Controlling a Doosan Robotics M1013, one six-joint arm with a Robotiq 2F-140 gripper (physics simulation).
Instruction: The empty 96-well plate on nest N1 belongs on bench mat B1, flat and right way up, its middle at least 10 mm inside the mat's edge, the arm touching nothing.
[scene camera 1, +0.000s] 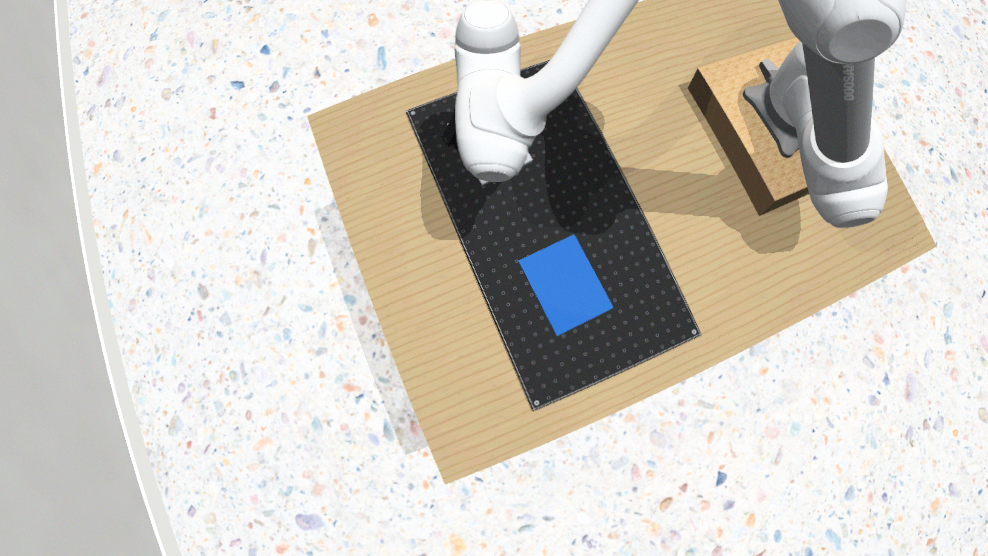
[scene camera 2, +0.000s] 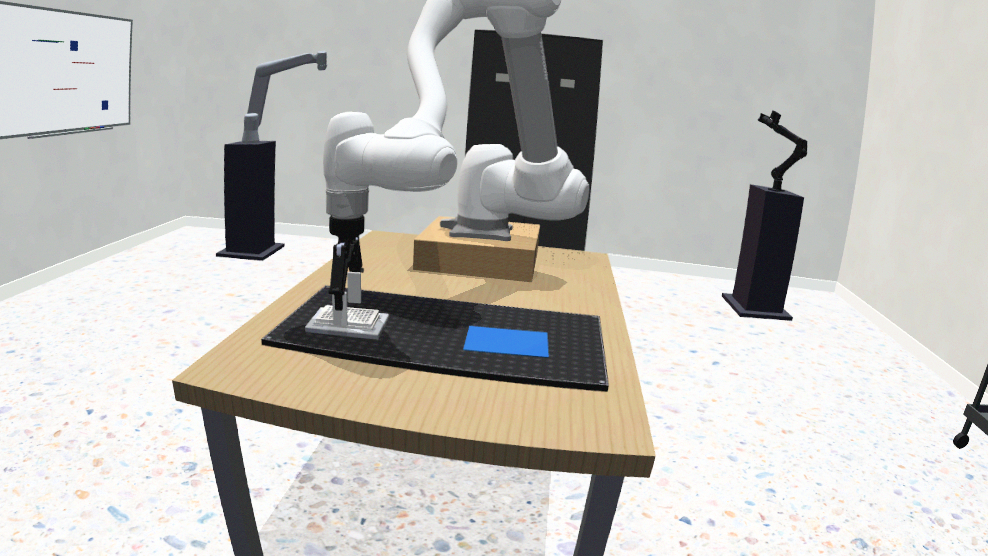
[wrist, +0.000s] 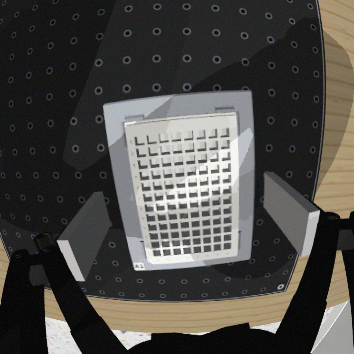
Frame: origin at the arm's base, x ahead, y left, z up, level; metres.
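Where they show: gripper, fingertip midpoint: (scene camera 2: 347, 313) (wrist: 185, 200); arm's base, origin of the base link: (scene camera 1: 791, 112) (scene camera 2: 481, 232).
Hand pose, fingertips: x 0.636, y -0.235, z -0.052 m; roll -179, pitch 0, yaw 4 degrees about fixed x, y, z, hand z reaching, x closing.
Things, the pixels of their centre, and the offset from my fingertips. Level surfaces: height alone.
- white 96-well plate, body centre: (wrist: 187, 195) (scene camera 2: 347, 317) 0.002 m ahead, 0.000 m left, 0.009 m down
- light grey nest N1, body centre: (wrist: 186, 190) (scene camera 2: 347, 322) 0.002 m ahead, 0.000 m left, 0.021 m down
- bright blue mat B1, its level: 0.026 m down
- black perforated board, its level: 0.028 m down
- wooden table, its level: 0.041 m down
The white 96-well plate (scene camera 2: 352, 316) (wrist: 185, 190) sits flat, wells up, on the light grey nest N1 (scene camera 2: 359, 333) (wrist: 175, 104). In scene camera 1 both are hidden under the arm's wrist. My gripper (scene camera 2: 347, 300) (wrist: 185, 200) is open and empty. It points down over the plate, one finger beyond each long side, with gaps to plate and nest in the wrist view. The exact height of the fingertips cannot be told. The bright blue mat B1 (scene camera 1: 565, 284) (scene camera 2: 507, 341) lies flat and bare, away from the nest; it does not show in the wrist view.
The nest and mat are on a black perforated board (scene camera 1: 621, 304) (scene camera 2: 428, 345) (wrist: 45, 115) on the wooden table (scene camera 1: 386, 276) (scene camera 2: 414, 408) (wrist: 340, 45). The arm's base stands on a wooden block (scene camera 1: 722, 93) (scene camera 2: 476, 261) behind the board. Two dark pedestals (scene camera 2: 248, 200) (scene camera 2: 766, 248) stand beyond the table.
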